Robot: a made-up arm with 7 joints. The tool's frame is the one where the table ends. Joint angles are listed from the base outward.
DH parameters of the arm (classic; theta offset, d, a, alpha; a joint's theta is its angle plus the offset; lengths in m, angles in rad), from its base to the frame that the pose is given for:
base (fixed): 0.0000 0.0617 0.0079 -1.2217
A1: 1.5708 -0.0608 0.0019 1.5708
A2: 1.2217 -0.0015 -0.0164 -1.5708
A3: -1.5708 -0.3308 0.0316 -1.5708
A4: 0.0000 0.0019 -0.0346 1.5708
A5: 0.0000 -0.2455 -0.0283 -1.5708
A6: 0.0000 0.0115 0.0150 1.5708
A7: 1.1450 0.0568 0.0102 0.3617
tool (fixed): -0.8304 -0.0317 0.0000 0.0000
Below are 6 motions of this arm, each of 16 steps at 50 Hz.
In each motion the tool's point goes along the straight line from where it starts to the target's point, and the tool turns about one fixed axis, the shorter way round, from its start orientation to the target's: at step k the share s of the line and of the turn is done. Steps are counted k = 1, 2, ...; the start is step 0. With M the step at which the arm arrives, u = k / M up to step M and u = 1 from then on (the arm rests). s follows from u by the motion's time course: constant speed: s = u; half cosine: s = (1 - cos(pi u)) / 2; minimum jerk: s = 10 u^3 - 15 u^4 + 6 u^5.
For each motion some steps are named. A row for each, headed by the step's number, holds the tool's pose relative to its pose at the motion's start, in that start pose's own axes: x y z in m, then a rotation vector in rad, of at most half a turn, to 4 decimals.
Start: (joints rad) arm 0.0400 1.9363 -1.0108 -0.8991 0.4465 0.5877 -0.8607
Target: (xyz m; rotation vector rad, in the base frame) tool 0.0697 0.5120 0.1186 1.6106 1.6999 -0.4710
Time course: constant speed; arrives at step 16
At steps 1, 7, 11, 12, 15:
1: -0.0038 -0.0026 -0.0025 -0.0164 0.0344 -0.0141
7: -0.0263 -0.0181 -0.0175 -0.1145 0.2405 -0.0987
11: -0.0414 -0.0284 -0.0275 -0.1800 0.3779 -0.1550
12: -0.0451 -0.0309 -0.0300 -0.1963 0.4122 -0.1691
15: -0.0564 -0.0387 -0.0376 -0.2454 0.5153 -0.2114

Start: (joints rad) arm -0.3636 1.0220 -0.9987 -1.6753 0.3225 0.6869 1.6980
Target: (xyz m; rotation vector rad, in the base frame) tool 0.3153 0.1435 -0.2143 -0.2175 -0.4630 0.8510
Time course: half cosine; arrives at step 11
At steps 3, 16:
3: 0.0102 0.0000 0.0090 -0.0211 -0.0360 0.0002
16: 0.0590 0.0000 0.0521 -0.1224 -0.2086 0.0010

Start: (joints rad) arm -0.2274 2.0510 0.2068 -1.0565 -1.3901 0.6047 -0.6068
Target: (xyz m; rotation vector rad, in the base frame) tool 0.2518 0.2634 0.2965 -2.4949 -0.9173 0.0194
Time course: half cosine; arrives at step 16
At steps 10, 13, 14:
10: 0.0067 0.0505 -0.0007 0.0402 0.1380 -0.0739
13: 0.0089 0.0669 -0.0009 0.0533 0.1828 -0.0979
14: 0.0093 0.0702 -0.0010 0.0560 0.1921 -0.1028

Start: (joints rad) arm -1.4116 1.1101 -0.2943 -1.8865 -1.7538 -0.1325 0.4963
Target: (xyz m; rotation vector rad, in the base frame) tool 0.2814 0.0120 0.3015 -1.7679 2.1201 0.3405
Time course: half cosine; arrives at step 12
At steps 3, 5, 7, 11, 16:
3: -0.0025 0.0000 -0.0031 0.0126 0.0268 0.0255
5: -0.0064 0.0001 -0.0079 0.0318 0.0677 0.0646
7: -0.0108 0.0002 -0.0134 0.0540 0.1150 0.1098
11: -0.0169 0.0003 -0.0209 0.0843 0.1796 0.1714
16: -0.0172 0.0003 -0.0212 0.0857 0.1827 0.1744

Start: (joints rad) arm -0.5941 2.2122 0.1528 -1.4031 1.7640 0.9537 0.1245
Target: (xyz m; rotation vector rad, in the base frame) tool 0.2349 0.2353 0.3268 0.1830 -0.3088 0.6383
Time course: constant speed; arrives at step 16
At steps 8, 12, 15, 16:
8: -0.0263 -0.0191 -0.0583 0.1182 0.4134 0.0379
12: -0.0395 -0.0286 -0.0874 0.1773 0.6201 0.0568
15: -0.0493 -0.0358 -0.1092 0.2216 0.7751 0.0710
16: -0.0526 -0.0382 -0.1165 0.2364 0.8268 0.0758

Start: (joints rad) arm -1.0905 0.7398 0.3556 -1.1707 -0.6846 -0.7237 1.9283
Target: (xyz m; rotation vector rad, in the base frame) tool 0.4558 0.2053 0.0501 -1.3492 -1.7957 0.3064
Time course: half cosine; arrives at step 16
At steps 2, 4, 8, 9, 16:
2: -0.0013 0.0007 0.0015 0.0084 -0.0076 0.0109
4: -0.0051 0.0027 0.0058 0.0324 -0.0292 0.0421
8: -0.0174 0.0093 0.0197 0.1105 -0.0996 0.1437
9: -0.0208 0.0112 0.0235 0.1320 -0.1190 0.1717
16: -0.0348 0.0187 0.0394 0.2210 -0.1992 0.2874

